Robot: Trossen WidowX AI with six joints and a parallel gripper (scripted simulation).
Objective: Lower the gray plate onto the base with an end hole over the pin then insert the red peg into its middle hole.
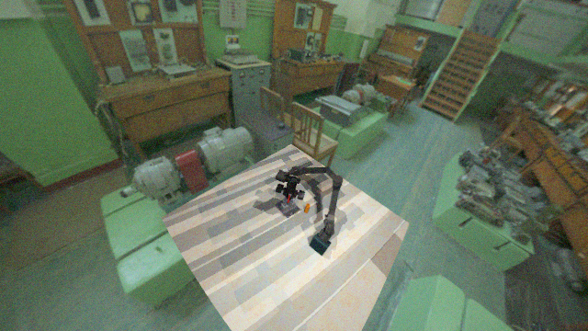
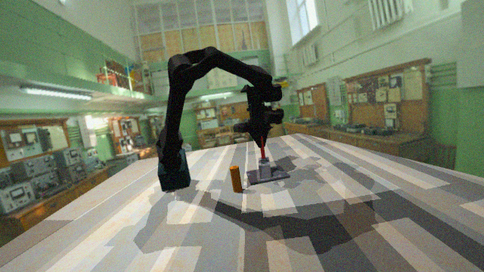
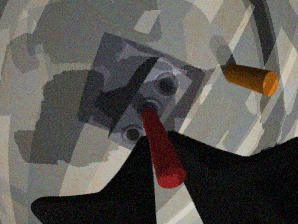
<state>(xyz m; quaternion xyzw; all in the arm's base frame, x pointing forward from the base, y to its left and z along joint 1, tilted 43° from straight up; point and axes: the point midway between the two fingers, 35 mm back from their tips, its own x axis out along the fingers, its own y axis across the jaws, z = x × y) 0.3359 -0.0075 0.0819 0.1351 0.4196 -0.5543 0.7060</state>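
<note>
The gray plate lies 6 cm below my gripper tip. Also, from my gripper tip: red peg: right at my gripper tip; orange cylinder: 12 cm behind, 8 cm to the right, 7 cm below; dark base: 10 cm below, 1 cm to the left.
</note>
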